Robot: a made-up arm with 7 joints. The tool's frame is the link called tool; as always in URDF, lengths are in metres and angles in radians.
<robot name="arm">
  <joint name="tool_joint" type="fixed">
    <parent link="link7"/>
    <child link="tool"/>
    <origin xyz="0 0 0" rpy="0 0 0"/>
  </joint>
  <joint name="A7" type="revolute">
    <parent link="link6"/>
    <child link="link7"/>
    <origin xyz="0.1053 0.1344 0" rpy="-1.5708 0 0"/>
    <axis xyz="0 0 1"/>
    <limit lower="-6.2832" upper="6.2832" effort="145" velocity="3.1"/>
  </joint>
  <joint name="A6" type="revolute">
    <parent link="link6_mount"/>
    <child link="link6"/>
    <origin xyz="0 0 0" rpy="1.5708 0 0"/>
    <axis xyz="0 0 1"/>
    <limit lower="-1.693" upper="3.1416" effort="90" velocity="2.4"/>
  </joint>
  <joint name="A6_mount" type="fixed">
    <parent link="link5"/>
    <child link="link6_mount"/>
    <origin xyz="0 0 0" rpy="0 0 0"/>
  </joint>
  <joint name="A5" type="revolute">
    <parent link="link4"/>
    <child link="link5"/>
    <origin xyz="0.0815 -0.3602 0" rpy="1.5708 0 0"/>
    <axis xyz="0 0 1"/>
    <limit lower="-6.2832" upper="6.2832" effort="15" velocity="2.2"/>
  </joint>
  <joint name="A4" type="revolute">
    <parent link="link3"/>
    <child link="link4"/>
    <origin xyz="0.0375 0 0" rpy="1.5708 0 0"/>
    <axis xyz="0 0 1"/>
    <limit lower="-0.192" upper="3.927" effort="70" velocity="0.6"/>
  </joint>
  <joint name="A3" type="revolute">
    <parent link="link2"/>
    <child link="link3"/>
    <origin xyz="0 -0.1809 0" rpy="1.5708 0 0"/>
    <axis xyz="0 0 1"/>
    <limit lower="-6.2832" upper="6.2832" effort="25" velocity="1.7"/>
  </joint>
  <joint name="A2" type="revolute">
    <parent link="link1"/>
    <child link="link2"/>
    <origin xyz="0 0 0" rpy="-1.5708 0 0"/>
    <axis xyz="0 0 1"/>
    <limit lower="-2.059" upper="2.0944" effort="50" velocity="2.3"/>
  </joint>
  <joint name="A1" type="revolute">
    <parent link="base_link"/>
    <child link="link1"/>
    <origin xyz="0 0 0.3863" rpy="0 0 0"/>
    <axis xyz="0 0 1"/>
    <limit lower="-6.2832" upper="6.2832" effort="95" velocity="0.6"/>
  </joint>
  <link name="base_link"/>
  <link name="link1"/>
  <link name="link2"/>
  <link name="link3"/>
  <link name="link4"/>
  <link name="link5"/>
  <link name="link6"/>
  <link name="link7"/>
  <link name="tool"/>
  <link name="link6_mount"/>
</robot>
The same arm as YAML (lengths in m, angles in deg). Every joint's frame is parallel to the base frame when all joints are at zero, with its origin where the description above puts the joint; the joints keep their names.
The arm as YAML. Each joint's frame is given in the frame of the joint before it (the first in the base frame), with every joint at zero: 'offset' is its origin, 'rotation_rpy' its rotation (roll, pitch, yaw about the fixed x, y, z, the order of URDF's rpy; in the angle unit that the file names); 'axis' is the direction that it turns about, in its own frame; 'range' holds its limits. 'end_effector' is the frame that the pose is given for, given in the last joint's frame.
length_unit: m
angle_unit: deg
chain:
  - id: A1
    offset: [0.0, 0.0, 0.3863]
    rotation_rpy: [0.0, 0.0, 0.0]
    axis: "+z"
    range: [-360.0, 360.0]
  - id: A2
    offset: [0.0, 0.0, 0.0]
    rotation_rpy: [0.0, 0.0, 0.0]
    axis: "+y"
    range: [-117.97, 120.0]
  - id: A3
    offset: [0.0, 0.0, 0.1809]
    rotation_rpy: [0.0, 0.0, 0.0]
    axis: "+z"
    range: [-360.0, 360.0]
  - id: A4
    offset: [0.0375, 0.0, 0.0]
    rotation_rpy: [0.0, 0.0, 0.0]
    axis: "-y"
    range: [-11.0, 225.0]
  - id: A5
    offset: [0.0815, 0.0, -0.3602]
    rotation_rpy: [0.0, 0.0, 0.0]
    axis: "-z"
    range: [-360.0, 360.0]
  - id: A6
    offset: [0.0, 0.0, 0.0]
    rotation_rpy: [0.0, 0.0, 0.0]
    axis: "+y"
    range: [-97.0, 180.0]
  - id: A7
    offset: [0.1053, 0.0, -0.1344]
    rotation_rpy: [0.0, 0.0, 0.0]
    axis: "-z"
    range: [-360.0, 360.0]
end_effector:
  offset: [0.0, 0.0, 0.0]
  rotation_rpy: [-180.0, 0.0, 0.0]

